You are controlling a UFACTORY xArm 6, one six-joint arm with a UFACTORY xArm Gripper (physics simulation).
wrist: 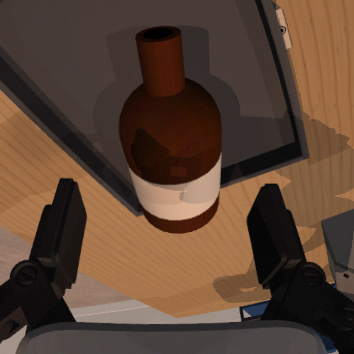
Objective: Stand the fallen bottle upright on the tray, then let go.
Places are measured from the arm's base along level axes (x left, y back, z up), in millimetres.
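Pixels of known places: gripper, fingertip midpoint: [168, 198].
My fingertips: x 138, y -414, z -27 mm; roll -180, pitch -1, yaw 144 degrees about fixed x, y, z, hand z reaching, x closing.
Observation:
Behind a point stands the place of what it marks.
The brown bottle [171, 122] {x 132, y -418, z -77 mm} with a pale label shows in the middle of the wrist view. It appears to lie over the dark tray [55, 55] {x 193, y -478, z -141 mm}, its neck and open mouth toward the top of the view and its base toward the bottom, overlapping the tray's near corner. Whether its base end touches anything is hidden. My gripper [168, 198] {x 138, y -414, z -27 mm} is open and empty. Its fingers are spread wide, one on each side of the bottle's label and base end in the view, apart from it.
The tray stands on a wooden table [175, 270] {x 327, y -91, z -146 mm} whose edge and corner show near the bottom. A grey block [342, 237] {x 45, y -103, z -108 mm} is at the right edge. A small pale fitting [283, 30] {x 45, y -410, z -131 mm} lies beside the tray at the upper right. Blue parts [255, 312] show beyond the table edge.

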